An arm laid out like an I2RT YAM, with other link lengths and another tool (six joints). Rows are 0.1 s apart.
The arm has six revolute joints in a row. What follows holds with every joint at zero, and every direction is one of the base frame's.
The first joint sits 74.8 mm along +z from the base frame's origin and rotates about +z.
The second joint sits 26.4 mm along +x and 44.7 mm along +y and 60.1 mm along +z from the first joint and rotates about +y.
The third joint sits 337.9 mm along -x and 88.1 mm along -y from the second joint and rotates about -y.
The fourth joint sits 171.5 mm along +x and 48.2 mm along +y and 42 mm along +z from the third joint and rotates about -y.
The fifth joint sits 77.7 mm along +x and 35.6 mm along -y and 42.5 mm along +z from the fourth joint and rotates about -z.
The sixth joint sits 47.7 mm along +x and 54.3 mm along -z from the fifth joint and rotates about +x.
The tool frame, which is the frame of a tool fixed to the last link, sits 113 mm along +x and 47 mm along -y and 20 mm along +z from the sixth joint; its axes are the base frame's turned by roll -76.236, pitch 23.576 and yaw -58.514 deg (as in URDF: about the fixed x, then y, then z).
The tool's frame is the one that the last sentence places.
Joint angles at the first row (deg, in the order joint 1, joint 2, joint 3, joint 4, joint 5, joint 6):
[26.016 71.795 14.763 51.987 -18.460 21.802]
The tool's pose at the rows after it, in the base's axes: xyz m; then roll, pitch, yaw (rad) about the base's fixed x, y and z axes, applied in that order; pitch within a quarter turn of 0, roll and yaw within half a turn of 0:
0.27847, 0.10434, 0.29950, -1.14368, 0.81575, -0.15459
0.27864, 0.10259, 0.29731, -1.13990, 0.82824, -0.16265
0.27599, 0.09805, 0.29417, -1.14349, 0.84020, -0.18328
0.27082, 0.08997, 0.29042, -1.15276, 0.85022, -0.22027
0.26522, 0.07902, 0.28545, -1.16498, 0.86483, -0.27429
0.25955, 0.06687, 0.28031, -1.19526, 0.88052, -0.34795
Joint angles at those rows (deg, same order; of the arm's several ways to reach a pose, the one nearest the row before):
[26.013 72.186 15.457 50.717 -18.459 22.171]
[26.016 72.170 15.305 50.548 -17.897 22.799]
[26.014 71.294 14.879 49.590 -16.910 23.224]
[26.016 69.524 14.197 47.913 -15.207 23.519]
[26.015 67.407 13.548 45.644 -12.692 24.073]
[26.014 64.881 13.814 41.482 -9.809 24.345]

